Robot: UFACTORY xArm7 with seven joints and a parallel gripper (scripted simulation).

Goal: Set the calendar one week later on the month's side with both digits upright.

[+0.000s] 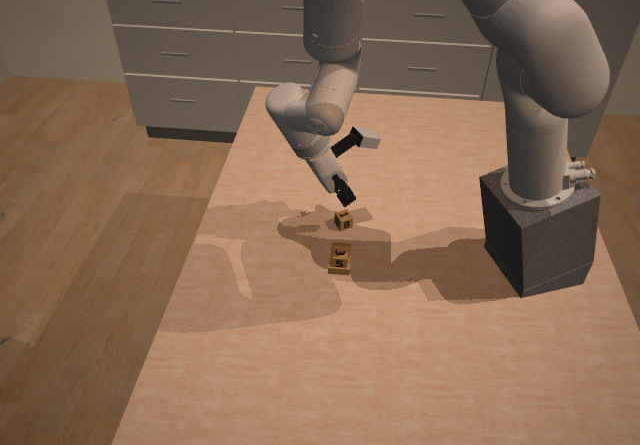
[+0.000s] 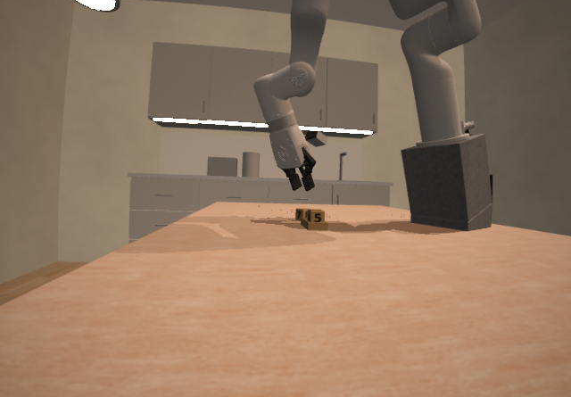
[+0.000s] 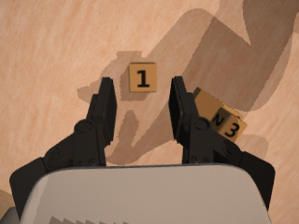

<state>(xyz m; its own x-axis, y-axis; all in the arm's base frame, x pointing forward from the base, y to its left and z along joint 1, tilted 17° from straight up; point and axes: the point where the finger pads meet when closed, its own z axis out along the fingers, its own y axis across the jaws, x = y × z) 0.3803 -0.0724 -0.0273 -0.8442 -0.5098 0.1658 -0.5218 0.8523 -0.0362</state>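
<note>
My hand is 10 mm past the wooden cube and 90 mm above it.
</note>
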